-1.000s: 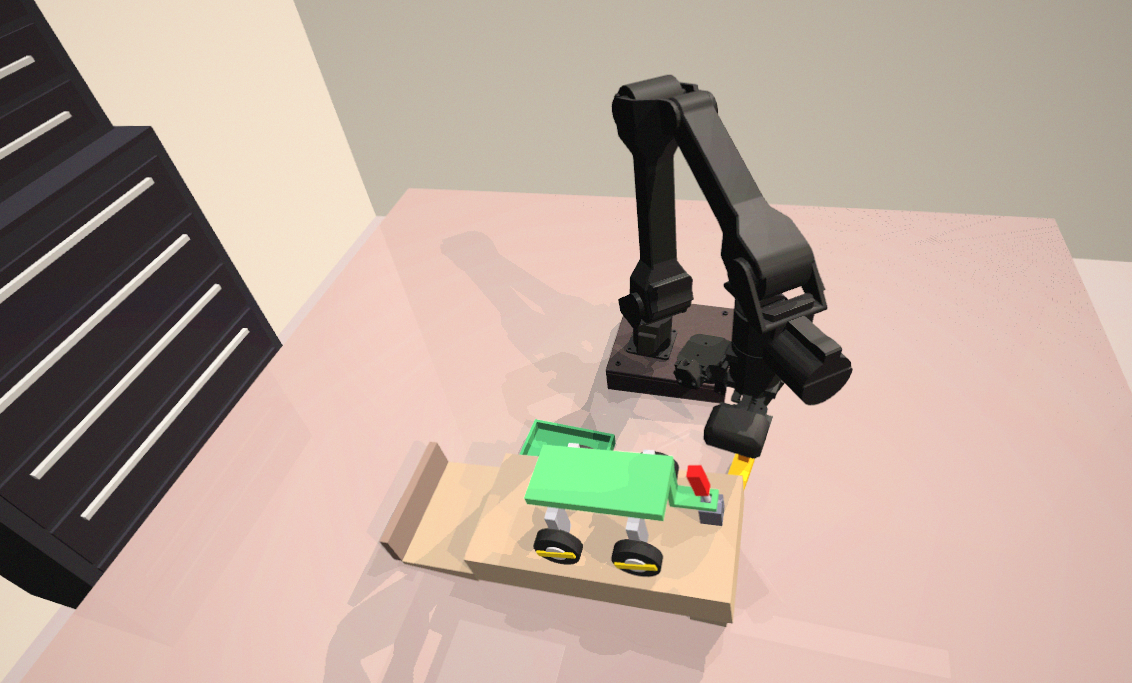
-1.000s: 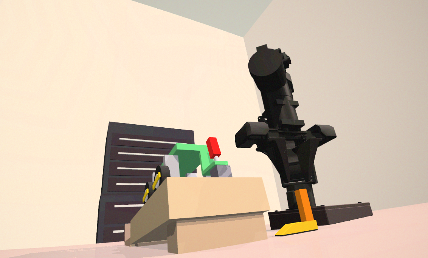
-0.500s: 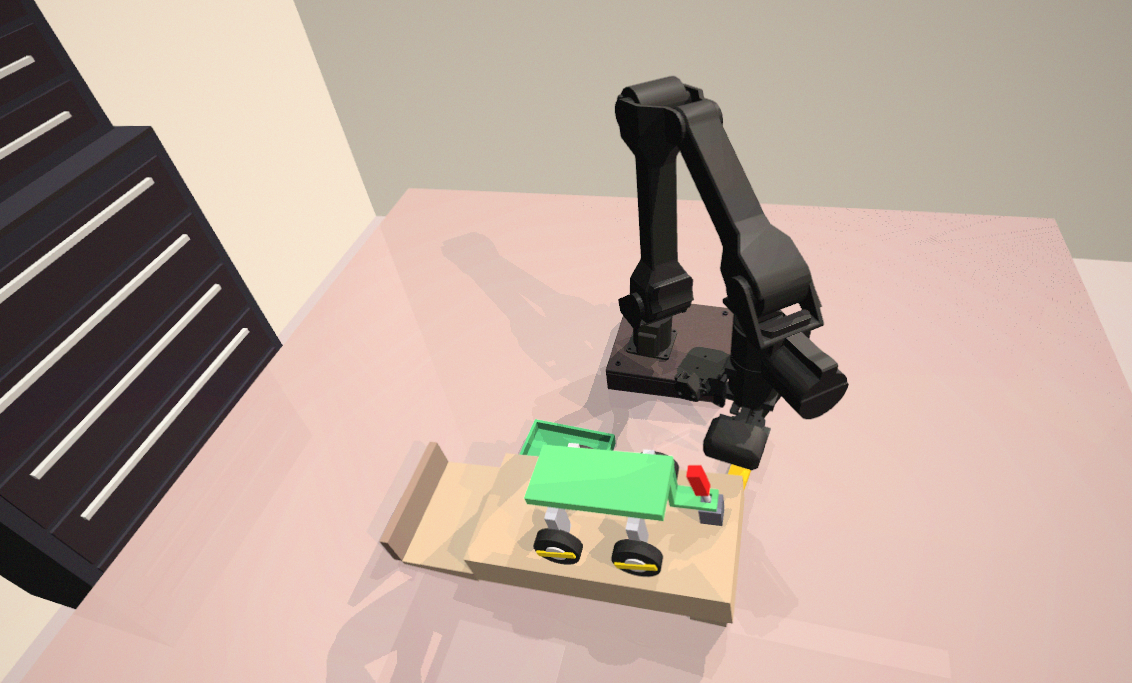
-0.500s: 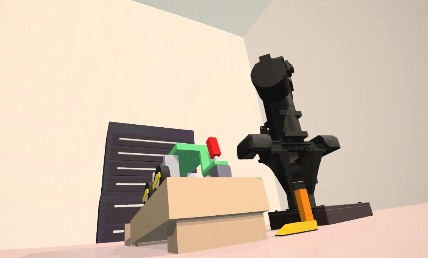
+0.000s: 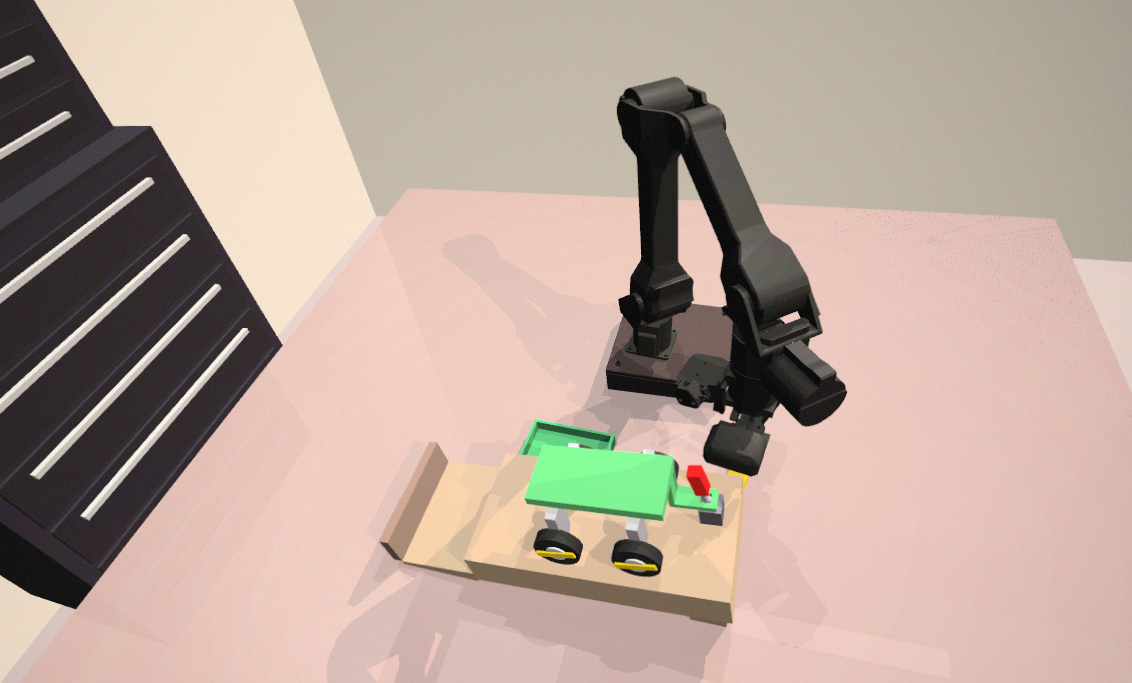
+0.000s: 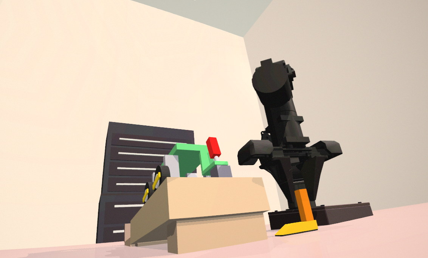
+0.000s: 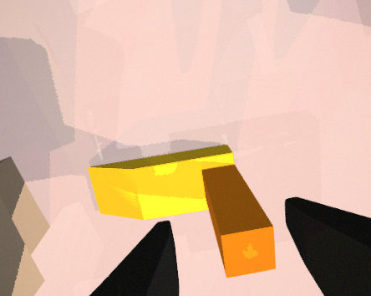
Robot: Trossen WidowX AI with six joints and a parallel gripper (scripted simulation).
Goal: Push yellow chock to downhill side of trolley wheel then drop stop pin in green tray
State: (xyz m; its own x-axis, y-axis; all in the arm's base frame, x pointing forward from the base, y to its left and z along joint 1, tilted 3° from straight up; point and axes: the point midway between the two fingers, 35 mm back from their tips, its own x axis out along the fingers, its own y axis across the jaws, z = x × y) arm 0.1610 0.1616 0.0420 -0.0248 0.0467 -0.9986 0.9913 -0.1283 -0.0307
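The yellow chock lies 2 cm ahead of my gripper tip and 2 cm below it. Round my gripper tip: red-headed stop pin: 13 cm ahead, 3 cm to the right, 8 cm above; tan ramp: 16 cm ahead, 14 cm to the right; green trolley: 16 cm ahead, 13 cm to the right, 7 cm above.
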